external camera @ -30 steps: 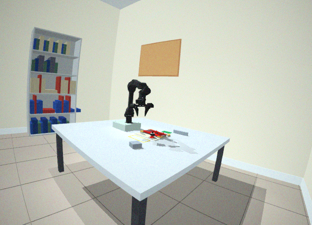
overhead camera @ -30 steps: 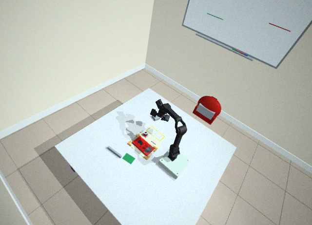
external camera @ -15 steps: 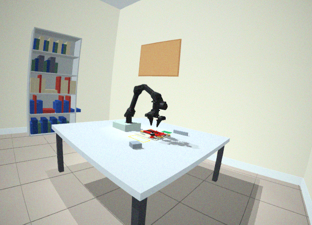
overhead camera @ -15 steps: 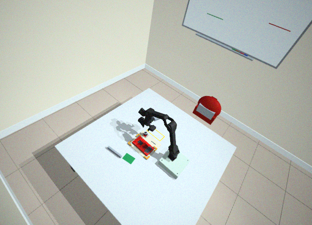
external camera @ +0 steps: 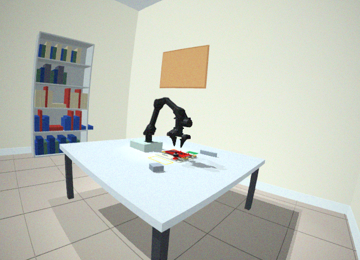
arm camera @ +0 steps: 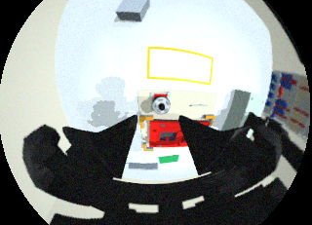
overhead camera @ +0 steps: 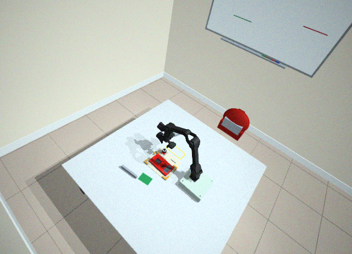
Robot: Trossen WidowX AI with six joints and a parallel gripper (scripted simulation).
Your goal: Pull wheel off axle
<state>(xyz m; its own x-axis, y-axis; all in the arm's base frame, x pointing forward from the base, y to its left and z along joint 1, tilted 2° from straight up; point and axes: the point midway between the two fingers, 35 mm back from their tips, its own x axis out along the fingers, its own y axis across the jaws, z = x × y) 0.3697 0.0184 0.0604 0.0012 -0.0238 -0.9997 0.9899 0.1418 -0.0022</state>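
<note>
The dark wheel is 10 mm behind my gripper tip and 60 mm below it. The rest, counted from my gripper tip: green square 110 mm behind, 280 mm to the left, 100 mm below; grey bar 10 mm ahead, 360 mm to the left, 80 mm below; grey block 100 mm ahead, 250 mm to the right, 80 mm below.
</note>
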